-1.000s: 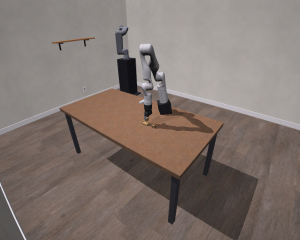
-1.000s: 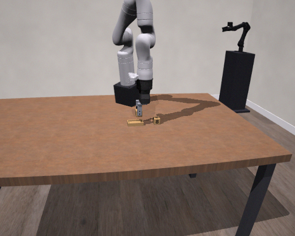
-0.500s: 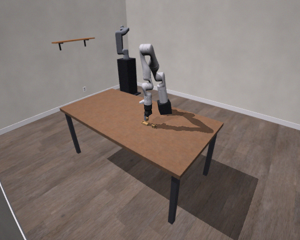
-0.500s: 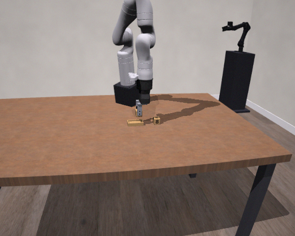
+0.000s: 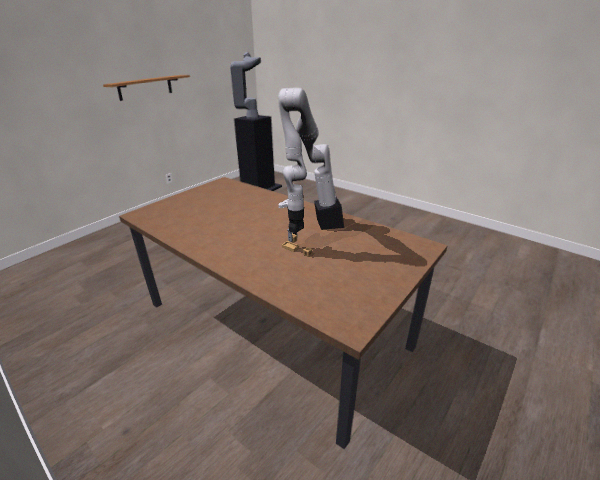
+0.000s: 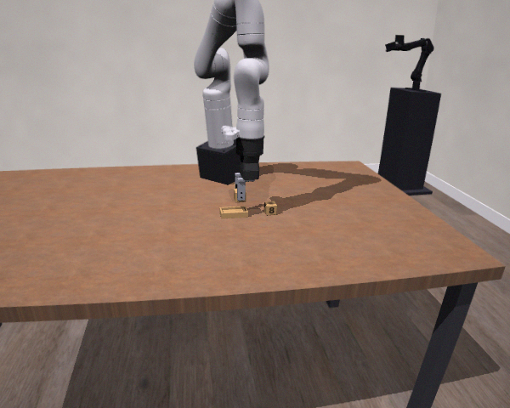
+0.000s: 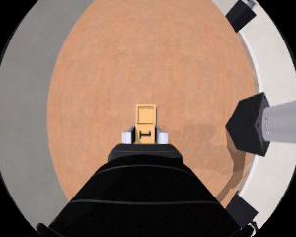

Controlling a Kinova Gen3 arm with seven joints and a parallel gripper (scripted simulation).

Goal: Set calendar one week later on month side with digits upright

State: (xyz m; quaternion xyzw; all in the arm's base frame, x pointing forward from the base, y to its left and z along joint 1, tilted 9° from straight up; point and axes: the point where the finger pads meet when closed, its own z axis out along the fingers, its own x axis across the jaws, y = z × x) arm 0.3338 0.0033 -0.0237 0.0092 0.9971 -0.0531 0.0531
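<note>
My gripper is now 60 mm above the wooden tray and 20 mm to the left of it.
</note>
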